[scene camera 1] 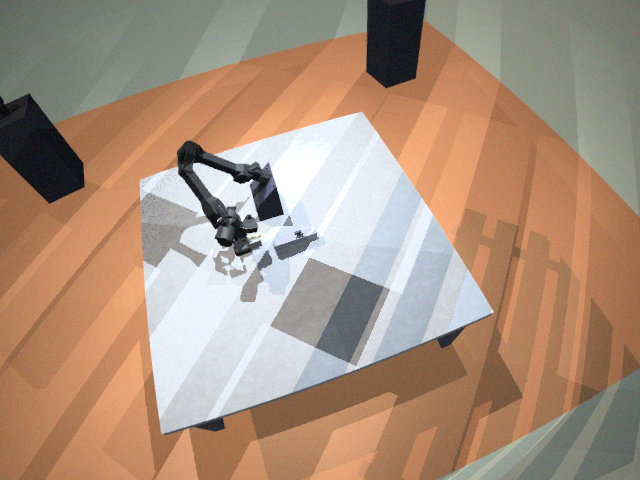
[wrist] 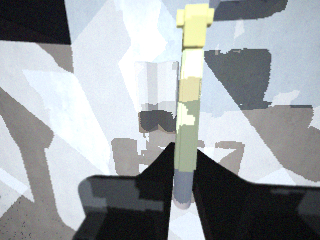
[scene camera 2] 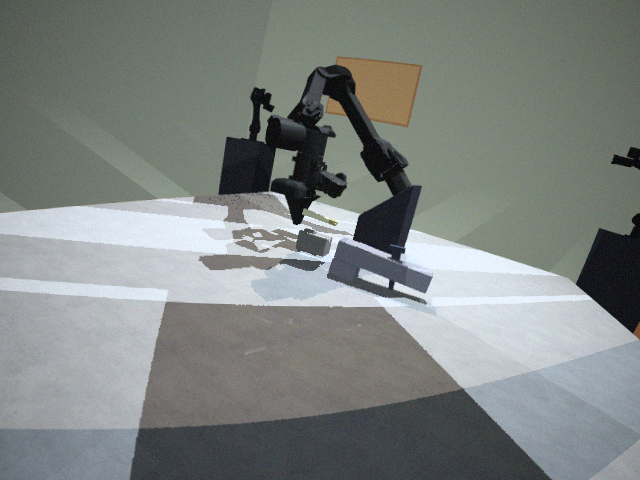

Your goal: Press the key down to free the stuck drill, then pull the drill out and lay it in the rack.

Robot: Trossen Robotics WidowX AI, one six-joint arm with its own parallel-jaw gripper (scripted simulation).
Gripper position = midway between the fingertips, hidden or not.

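Observation:
In scene camera 2 I see my gripper (scene camera 2: 296,224), and there is a rack (scene camera 2: 312,241) as well. The wrist view shows my gripper (wrist: 179,146) too. My gripper holds a drill (wrist: 193,27). The rack (wrist: 156,83) can also be seen there.

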